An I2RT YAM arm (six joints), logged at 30 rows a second.
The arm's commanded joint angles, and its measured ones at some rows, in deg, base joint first. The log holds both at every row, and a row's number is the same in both.
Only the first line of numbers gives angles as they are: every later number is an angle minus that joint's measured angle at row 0.
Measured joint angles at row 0:
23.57 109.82 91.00 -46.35 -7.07 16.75
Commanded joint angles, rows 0 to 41:
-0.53 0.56 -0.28 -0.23 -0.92 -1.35
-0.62 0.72 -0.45 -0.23 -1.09 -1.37
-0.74 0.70 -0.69 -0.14 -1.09 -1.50
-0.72 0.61 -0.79 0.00 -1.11 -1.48
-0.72 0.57 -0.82 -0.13 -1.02 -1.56
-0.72 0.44 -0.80 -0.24 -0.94 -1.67
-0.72 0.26 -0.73 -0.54 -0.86 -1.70
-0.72 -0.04 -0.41 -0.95 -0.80 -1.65
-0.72 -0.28 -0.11 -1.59 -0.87 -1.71
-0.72 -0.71 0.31 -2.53 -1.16 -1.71
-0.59 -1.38 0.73 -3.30 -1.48 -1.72
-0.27 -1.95 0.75 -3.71 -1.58 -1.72
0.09 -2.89 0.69 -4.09 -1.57 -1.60
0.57 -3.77 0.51 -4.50 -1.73 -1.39
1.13 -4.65 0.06 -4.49 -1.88 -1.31
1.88 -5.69 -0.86 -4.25 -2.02 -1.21
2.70 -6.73 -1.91 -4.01 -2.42 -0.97
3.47 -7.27 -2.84 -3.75 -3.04 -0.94
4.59 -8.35 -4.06 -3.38 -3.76 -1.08
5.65 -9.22 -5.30 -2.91 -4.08 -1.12
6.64 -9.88 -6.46 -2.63 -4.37 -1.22
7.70 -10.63 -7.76 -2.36 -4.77 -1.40
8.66 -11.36 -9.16 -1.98 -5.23 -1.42
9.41 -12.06 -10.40 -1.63 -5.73 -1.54
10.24 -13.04 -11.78 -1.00 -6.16 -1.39
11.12 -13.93 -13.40 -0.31 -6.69 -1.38
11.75 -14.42 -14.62 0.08 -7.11 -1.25
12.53 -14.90 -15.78 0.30 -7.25 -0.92
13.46 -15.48 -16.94 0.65 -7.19 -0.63
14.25 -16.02 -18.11 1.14 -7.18 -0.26
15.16 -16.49 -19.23 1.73 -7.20 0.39
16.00 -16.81 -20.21 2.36 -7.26 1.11
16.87 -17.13 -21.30 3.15 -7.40 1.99
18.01 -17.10 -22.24 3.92 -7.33 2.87
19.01 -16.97 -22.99 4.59 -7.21 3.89
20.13 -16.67 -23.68 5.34 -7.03 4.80
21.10 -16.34 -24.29 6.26 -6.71 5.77
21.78 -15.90 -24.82 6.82 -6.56 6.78
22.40 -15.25 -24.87 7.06 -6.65 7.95
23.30 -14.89 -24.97 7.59 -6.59 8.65
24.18 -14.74 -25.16 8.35 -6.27 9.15
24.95 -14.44 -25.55 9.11 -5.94 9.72
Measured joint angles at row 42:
23.46 -14.49 -25.27 6.60 -6.62 6.28
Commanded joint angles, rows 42 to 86:
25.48 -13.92 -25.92 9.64 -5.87 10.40
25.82 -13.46 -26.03 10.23 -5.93 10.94
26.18 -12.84 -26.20 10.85 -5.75 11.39
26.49 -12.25 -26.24 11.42 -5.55 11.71
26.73 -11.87 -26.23 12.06 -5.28 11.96
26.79 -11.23 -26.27 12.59 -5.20 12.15
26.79 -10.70 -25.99 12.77 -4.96 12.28
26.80 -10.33 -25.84 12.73 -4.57 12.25
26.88 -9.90 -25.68 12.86 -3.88 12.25
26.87 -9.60 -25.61 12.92 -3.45 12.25
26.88 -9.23 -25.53 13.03 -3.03 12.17
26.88 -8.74 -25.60 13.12 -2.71 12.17
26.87 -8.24 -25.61 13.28 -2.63 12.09
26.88 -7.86 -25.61 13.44 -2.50 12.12
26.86 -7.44 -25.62 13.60 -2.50 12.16
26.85 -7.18 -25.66 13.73 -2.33 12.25
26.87 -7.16 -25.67 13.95 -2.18 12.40
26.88 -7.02 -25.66 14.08 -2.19 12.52
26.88 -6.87 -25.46 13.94 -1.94 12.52
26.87 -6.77 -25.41 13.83 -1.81 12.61
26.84 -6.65 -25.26 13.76 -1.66 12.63
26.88 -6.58 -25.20 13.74 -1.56 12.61
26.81 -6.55 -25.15 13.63 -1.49 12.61
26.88 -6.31 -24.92 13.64 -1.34 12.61
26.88 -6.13 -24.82 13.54 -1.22 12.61
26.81 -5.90 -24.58 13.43 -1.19 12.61
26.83 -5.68 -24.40 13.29 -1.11 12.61
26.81 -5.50 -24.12 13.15 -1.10 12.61
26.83 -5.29 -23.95 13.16 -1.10 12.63
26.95 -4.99 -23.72 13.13 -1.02 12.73
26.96 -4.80 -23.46 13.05 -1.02 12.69
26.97 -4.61 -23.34 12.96 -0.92 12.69
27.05 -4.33 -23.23 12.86 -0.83 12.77
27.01 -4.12 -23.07 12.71 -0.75 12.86
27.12 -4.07 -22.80 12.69 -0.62 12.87
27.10 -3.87 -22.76 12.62 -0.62 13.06
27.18 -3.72 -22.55 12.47 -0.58 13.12
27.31 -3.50 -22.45 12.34 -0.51 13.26
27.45 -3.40 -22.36 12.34 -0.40 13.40
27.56 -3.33 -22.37 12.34 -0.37 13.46
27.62 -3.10 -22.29 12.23 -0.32 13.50
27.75 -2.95 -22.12 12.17 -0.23 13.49
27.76 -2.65 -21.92 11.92 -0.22 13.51
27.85 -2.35 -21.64 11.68 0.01 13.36
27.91 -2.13 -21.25 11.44 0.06 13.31
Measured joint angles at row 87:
27.43 -3.54 -22.69 13.66 -0.94 12.86
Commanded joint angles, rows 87 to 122:
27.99 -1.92 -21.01 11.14 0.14 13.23
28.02 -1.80 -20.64 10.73 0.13 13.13
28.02 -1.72 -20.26 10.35 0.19 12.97
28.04 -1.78 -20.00 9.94 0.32 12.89
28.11 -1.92 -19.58 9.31 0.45 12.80
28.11 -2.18 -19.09 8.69 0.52 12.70
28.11 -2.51 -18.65 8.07 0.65 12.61
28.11 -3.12 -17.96 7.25 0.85 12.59
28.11 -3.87 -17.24 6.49 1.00 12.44
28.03 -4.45 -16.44 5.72 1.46 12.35
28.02 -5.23 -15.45 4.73 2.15 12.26
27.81 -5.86 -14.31 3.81 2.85 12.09
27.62 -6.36 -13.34 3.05 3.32 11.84
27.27 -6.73 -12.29 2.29 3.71 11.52
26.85 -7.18 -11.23 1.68 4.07 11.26
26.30 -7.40 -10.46 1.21 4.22 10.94
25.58 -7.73 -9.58 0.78 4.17 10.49
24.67 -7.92 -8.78 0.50 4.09 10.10
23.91 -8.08 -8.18 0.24 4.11 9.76
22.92 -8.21 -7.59 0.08 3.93 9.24
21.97 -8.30 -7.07 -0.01 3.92 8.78
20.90 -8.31 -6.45 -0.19 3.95 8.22
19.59 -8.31 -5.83 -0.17 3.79 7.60
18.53 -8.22 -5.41 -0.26 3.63 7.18
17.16 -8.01 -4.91 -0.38 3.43 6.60
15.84 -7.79 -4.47 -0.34 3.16 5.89
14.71 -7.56 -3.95 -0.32 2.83 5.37
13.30 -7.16 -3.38 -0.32 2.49 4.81
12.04 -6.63 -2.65 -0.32 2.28 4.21
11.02 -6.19 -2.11 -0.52 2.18 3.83
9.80 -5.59 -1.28 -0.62 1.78 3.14
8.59 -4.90 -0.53 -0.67 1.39 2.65
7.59 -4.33 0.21 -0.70 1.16 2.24
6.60 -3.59 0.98 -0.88 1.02 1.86
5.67 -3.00 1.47 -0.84 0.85 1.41
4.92 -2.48 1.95 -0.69 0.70 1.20
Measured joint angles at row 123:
6.14 -3.65 -0.24 1.07 1.62 3.48
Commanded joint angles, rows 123 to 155:
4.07 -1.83 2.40 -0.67 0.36 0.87
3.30 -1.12 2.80 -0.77 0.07 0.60
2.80 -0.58 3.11 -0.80 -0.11 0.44
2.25 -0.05 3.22 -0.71 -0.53 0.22
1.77 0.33 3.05 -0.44 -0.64 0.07
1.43 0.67 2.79 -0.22 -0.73 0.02
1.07 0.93 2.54 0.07 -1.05 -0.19
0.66 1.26 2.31 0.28 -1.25 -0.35
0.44 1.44 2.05 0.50 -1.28 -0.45
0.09 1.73 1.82 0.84 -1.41 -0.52
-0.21 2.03 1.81 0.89 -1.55 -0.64
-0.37 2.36 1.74 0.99 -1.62 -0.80
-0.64 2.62 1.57 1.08 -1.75 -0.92
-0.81 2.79 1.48 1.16 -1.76 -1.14
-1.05 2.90 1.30 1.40 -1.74 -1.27
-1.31 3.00 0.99 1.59 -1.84 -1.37
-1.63 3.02 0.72 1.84 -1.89 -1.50
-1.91 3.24 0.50 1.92 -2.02 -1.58
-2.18 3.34 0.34 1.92 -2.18 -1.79
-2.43 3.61 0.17 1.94 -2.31 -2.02
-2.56 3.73 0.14 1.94 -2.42 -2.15
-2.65 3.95 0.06 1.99 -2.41 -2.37
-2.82 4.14 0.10 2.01 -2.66 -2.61
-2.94 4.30 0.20 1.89 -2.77 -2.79
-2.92 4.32 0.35 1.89 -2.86 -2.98
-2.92 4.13 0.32 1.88 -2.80 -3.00
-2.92 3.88 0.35 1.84 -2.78 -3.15
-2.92 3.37 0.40 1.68 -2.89 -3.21
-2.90 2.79 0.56 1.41 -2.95 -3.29
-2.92 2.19 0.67 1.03 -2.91 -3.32
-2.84 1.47 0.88 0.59 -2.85 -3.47
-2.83 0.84 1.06 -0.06 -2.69 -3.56
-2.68 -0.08 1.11 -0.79 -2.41 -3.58
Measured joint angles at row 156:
-2.82 4.09 0.20 1.90 -2.71 -2.84
